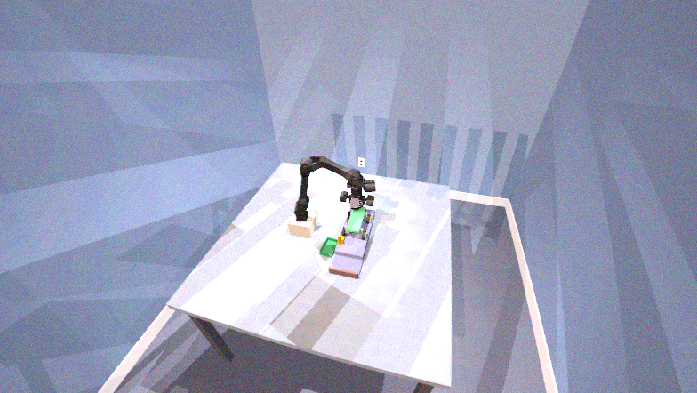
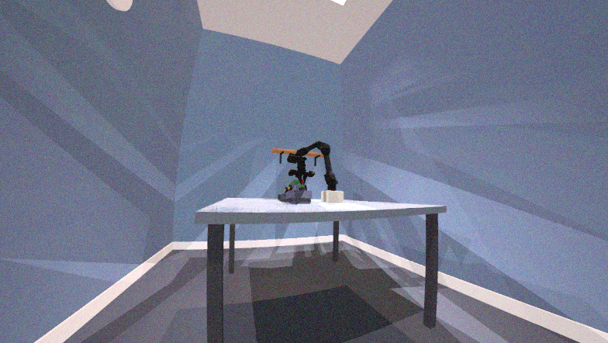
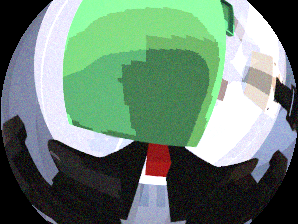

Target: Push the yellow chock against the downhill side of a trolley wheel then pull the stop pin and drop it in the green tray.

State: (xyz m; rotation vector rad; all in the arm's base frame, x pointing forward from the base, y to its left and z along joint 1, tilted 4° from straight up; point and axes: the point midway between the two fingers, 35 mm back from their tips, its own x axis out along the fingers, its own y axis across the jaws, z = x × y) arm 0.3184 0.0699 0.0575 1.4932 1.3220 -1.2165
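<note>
My gripper tip is now 70 mm past the yellow chock, 210 mm to the left of it and 50 mm above it. The rest, counted from my gripper tip: green-topped trolley: 120 mm to the right, 20 mm below; then red-headed stop pin: right at my gripper tip; then grey ramp: 120 mm to the right, 80 mm below.
</note>
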